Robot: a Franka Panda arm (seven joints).
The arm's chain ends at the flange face. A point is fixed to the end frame.
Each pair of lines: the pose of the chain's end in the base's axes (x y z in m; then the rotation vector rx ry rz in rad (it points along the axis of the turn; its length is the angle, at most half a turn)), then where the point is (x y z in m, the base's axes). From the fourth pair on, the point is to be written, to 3 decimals.
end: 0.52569 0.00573 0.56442 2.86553 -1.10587 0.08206
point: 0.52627 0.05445 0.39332
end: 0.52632 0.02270 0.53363 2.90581 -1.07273 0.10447
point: 0.52902 0.07478 0.36354
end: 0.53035 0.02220 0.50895 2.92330 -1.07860 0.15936
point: 0.53971 0.07554 0.33949
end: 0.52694 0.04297 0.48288 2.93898 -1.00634 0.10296
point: 0.527 0.096 0.313
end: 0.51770 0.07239 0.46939 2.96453 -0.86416 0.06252
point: 0.508 0.123 0.299
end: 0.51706 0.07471 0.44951 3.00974 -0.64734 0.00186
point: 0.492 0.123 0.280
